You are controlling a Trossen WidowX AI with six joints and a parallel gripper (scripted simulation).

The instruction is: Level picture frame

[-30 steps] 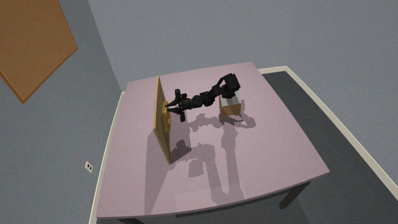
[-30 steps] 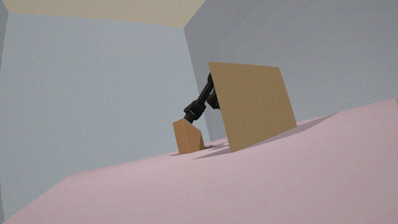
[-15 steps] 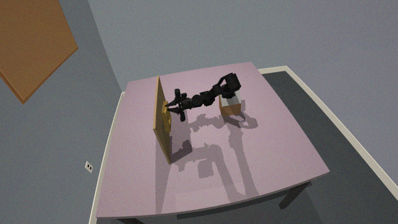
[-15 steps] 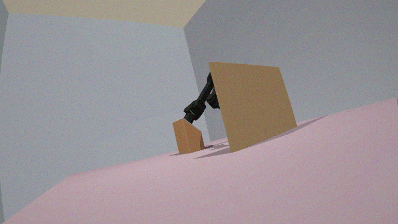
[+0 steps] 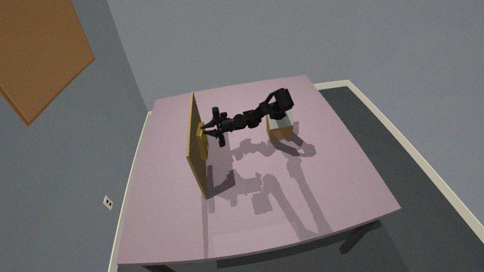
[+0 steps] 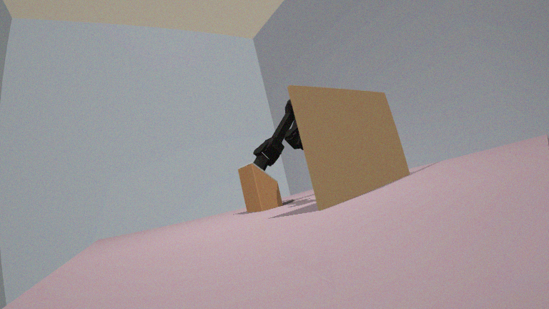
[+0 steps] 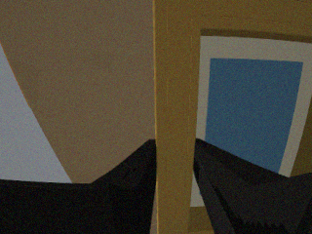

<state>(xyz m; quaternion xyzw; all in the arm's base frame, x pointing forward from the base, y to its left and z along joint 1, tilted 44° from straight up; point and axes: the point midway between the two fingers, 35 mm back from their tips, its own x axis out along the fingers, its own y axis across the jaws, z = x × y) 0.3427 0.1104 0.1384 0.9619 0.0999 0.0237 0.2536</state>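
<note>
The picture frame lies 1 cm ahead of my gripper tip, 2 cm to the left of it and 5 cm below it. The rest, counted from my gripper tip: brown wall panel 2 cm ahead, 1 cm to the left, 7 cm below.
</note>
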